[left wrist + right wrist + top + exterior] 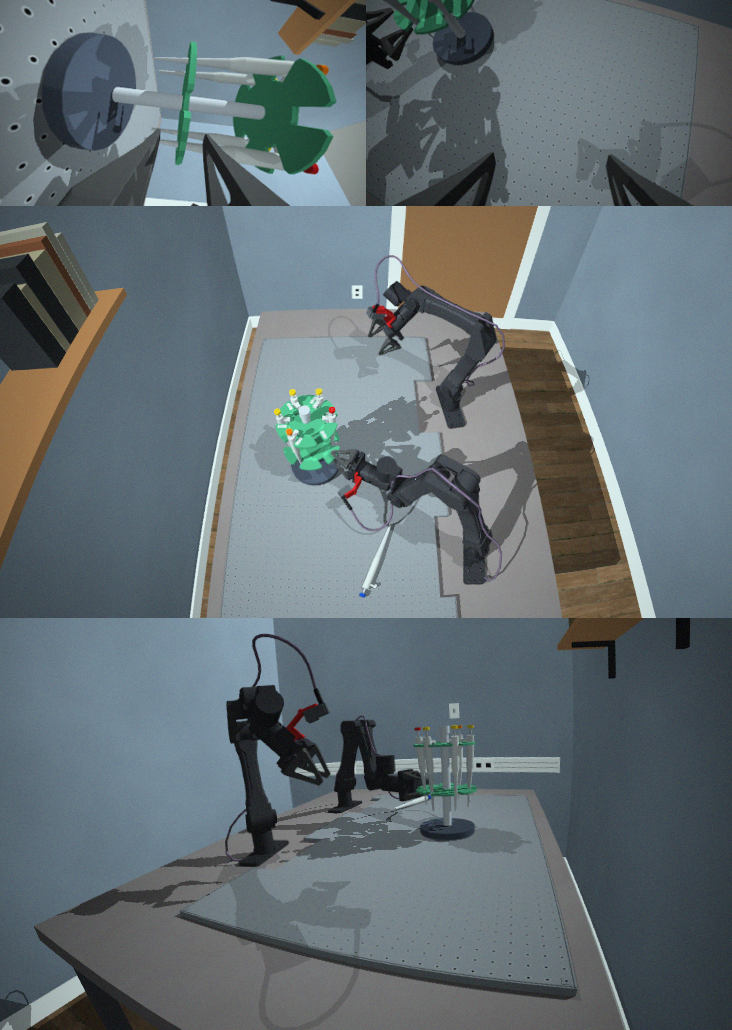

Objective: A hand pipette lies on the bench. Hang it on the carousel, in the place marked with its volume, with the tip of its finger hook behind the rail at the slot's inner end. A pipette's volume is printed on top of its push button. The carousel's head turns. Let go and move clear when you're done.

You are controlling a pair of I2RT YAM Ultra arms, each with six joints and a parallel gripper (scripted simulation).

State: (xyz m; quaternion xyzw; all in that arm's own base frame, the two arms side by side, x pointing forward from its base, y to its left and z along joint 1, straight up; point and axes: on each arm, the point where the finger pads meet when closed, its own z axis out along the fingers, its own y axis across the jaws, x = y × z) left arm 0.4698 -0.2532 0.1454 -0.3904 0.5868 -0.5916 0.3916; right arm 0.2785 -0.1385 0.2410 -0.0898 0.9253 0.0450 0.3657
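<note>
Now: the white hand pipette 130 mm behind my left hand, 320 mm to the left of it and 120 mm below it.
</note>
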